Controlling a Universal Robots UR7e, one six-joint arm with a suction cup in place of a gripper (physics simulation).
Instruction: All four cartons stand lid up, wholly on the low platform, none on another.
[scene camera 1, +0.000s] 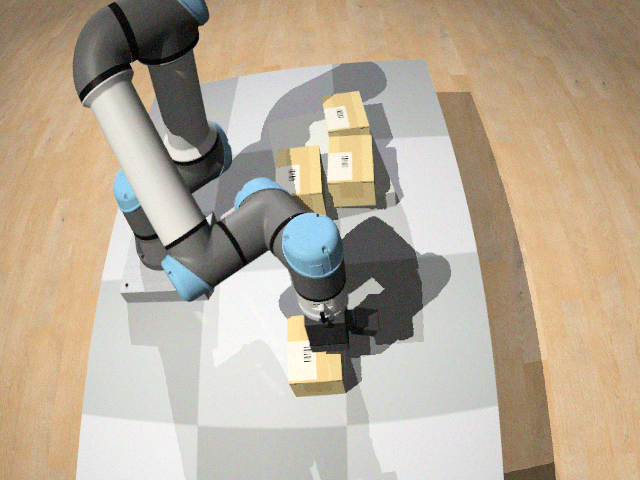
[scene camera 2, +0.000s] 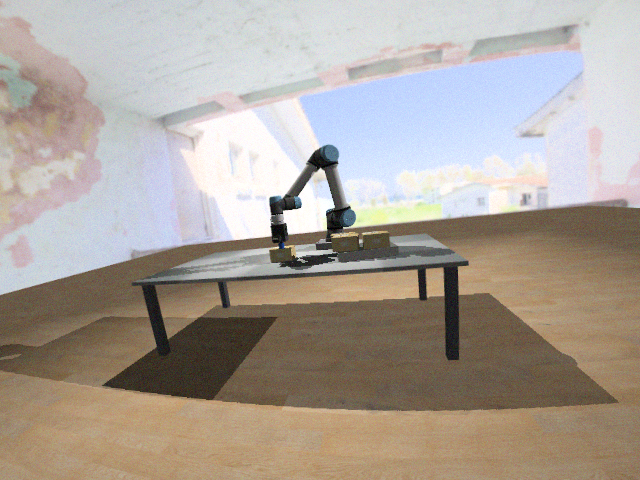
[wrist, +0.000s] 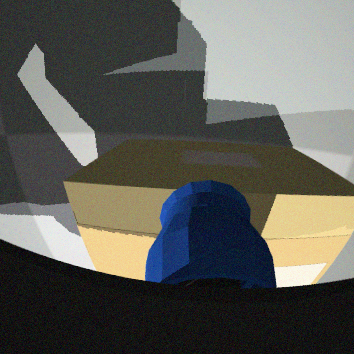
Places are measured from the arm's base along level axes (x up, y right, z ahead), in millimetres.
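Pixels of known places: hand, its tool point: (scene camera 2: 281, 248) (wrist: 204, 216).
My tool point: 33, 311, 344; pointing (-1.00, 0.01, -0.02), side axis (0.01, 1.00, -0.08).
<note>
Ahead of a thing's pixels: the offset from my tool point to its middle, as dx, dy, dz. Level surfaces: height alone.
My suction cup (wrist: 207, 225) (scene camera 2: 282, 246) is pressed onto the upper face of a tan carton @[-36, +7, -33] (scene camera 1: 315, 369) (scene camera 2: 282, 254) (wrist: 140, 165) near the front of the table, well away from the platform. The carton's white label faces up. I cannot tell if it rests on the table or hangs just above it. Three other cartons are at the back on the low grey platform (scene camera 1: 389, 197) (scene camera 2: 394, 249). Two of them @[+12, -548, +101] (scene camera 1: 346, 111) @[+12, -386, +90] (scene camera 1: 350, 169) have the label up. The third @[+12, -374, -21] (scene camera 1: 306, 169) has its label on the side facing left.
The grey table @[dx -74] (scene camera 2: 223, 267) carries the arm's base plate (scene camera 1: 142, 288) at the left. The arm's elbow and wrist (scene camera 1: 311, 245) hang over the middle, between the held carton and the platform. A black camera block (scene camera 1: 365, 323) sticks out beside the wrist.
</note>
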